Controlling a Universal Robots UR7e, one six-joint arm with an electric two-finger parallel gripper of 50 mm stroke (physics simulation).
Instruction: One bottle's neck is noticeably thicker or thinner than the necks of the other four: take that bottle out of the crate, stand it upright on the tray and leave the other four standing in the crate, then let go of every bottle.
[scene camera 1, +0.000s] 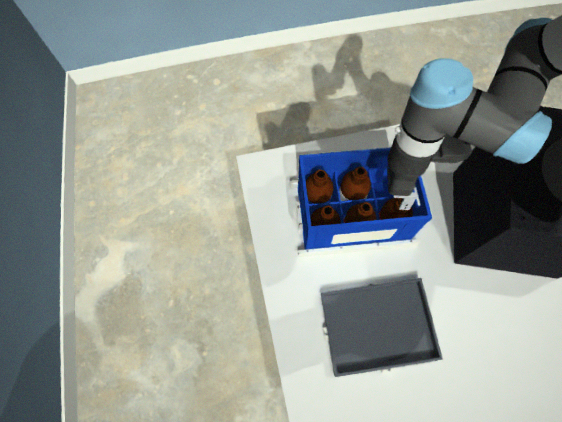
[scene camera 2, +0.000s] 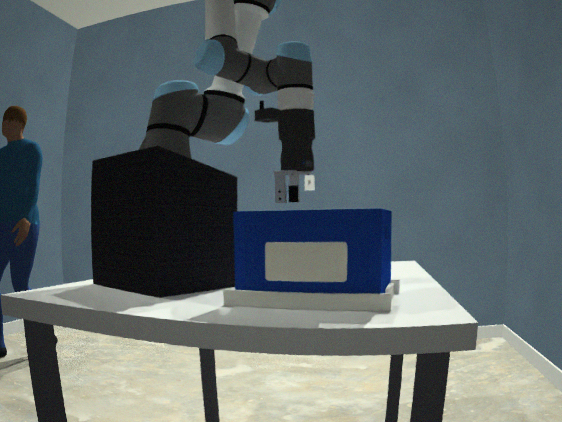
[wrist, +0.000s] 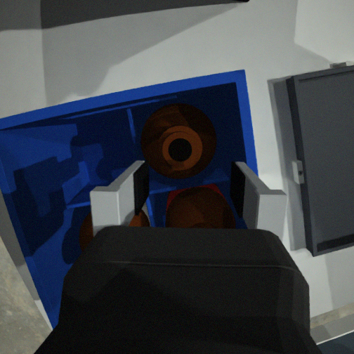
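Pixels of known places: gripper, between the fingertips: (scene camera 1: 403, 196) (scene camera 2: 287, 202); arm's base, origin of its link: (scene camera 2: 162, 168).
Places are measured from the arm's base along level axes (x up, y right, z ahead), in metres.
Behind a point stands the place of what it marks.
A blue crate (scene camera 1: 320, 238) {x -0.190, y 0.130, z 0.498 m} (scene camera 2: 369, 250) {x -0.187, y 0.309, z 0.451 m} (wrist: 246, 110) holds five brown bottles. Two bottles (scene camera 1: 319, 187) {x -0.162, y 0.240, z 0.452 m} (scene camera 1: 355, 185) {x -0.166, y 0.212, z 0.368 m} stand in its back row, whose right compartment looks empty. Three stand in the front row: left (scene camera 1: 326, 215) {x -0.130, y 0.157, z 0.475 m}, middle (scene camera 1: 361, 212) {x -0.135, y 0.134, z 0.399 m} (wrist: 197, 210) and right (scene camera 1: 391, 207) {x -0.168, y 0.128, z 0.315 m} (wrist: 180, 117). My gripper (scene camera 1: 406, 199) {x -0.096, y 0.121, z 0.311 m} (scene camera 2: 287, 190) {x -0.096, y 0.121, z 0.311 m} (wrist: 189, 178) is open and empty above the right end of the crate; the right front bottle's neck lies just ahead of the fingertips in the wrist view. I cannot tell which neck differs. The dark grey tray (scene camera 1: 380, 320) {x -0.286, y -0.091, z 0.431 m} (wrist: 330, 160) holds no bottle.
The black robot base block (scene camera 1: 482, 240) {x -0.136, y -0.030, z 0.180 m} (scene camera 2: 160, 225) {x -0.142, y 0.177, z 0.051 m} stands right of the crate in scene camera 1. Low pale strips (scene camera 2: 310, 300) {x -0.274, y 0.289, z 0.351 m} run along the crate's foot. Crate walls and dividers surround the bottles. The white table (scene camera 1: 480, 360) {x -0.292, y -0.269, z 0.253 m} carries everything. A person (scene camera 2: 20, 185) stands behind.
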